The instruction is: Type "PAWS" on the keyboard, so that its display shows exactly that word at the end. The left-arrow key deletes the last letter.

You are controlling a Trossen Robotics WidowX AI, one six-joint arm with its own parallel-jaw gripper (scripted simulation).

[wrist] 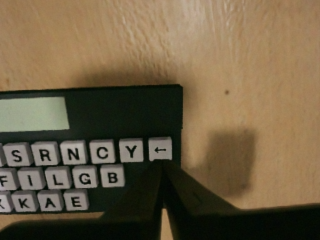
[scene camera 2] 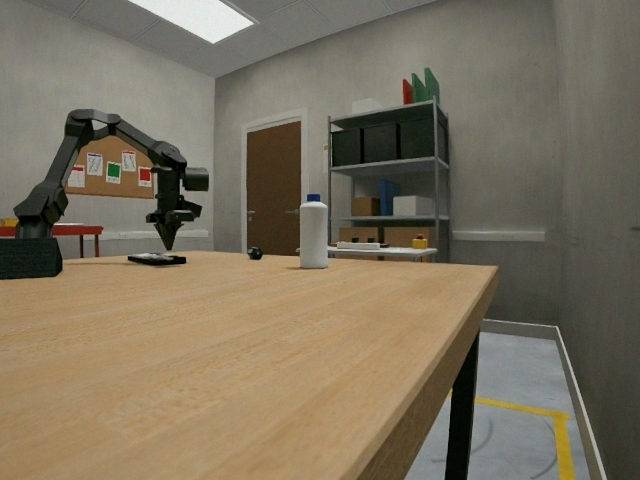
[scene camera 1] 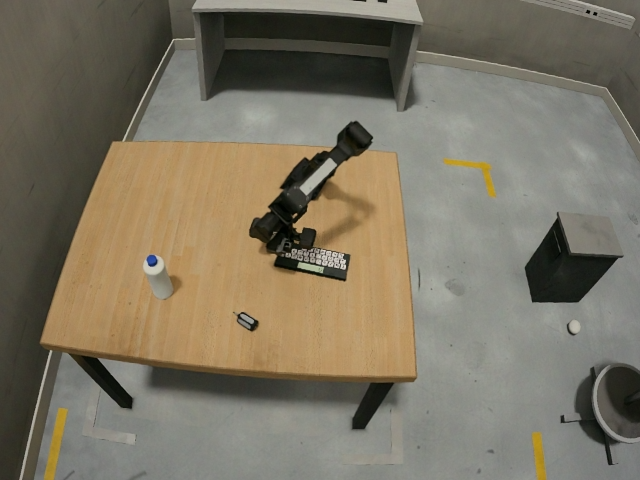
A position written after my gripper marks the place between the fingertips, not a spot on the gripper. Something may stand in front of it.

my gripper: wrist 161, 166; scene camera 2 169, 250; scene camera 1 282, 249
